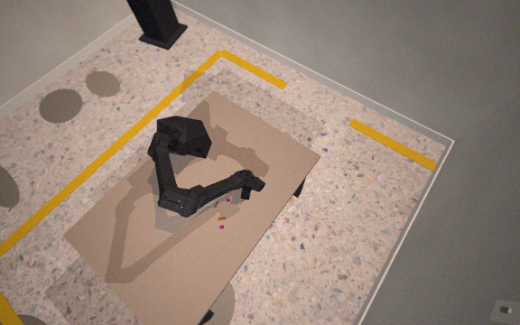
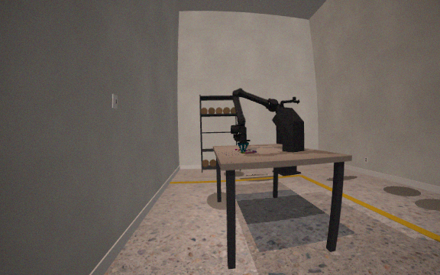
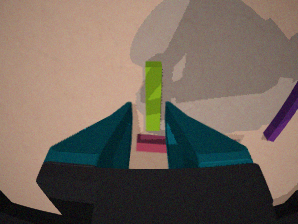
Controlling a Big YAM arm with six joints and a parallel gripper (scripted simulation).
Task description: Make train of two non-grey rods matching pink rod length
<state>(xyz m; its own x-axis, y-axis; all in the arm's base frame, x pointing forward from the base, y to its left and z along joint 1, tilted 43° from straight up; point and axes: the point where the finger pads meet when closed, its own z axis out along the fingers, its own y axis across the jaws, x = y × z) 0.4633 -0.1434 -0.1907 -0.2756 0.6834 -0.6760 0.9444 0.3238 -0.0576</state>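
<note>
The lime rod lies 10 mm to the right of my hand and 10 mm below it. The rest, counted from my hand: purple rod: 120 mm behind, 30 mm to the right, 10 mm below; grey rod: 140 mm behind, 180 mm to the right, 10 mm below; pink rod: 40 mm behind, 30 mm to the left, 10 mm below.
</note>
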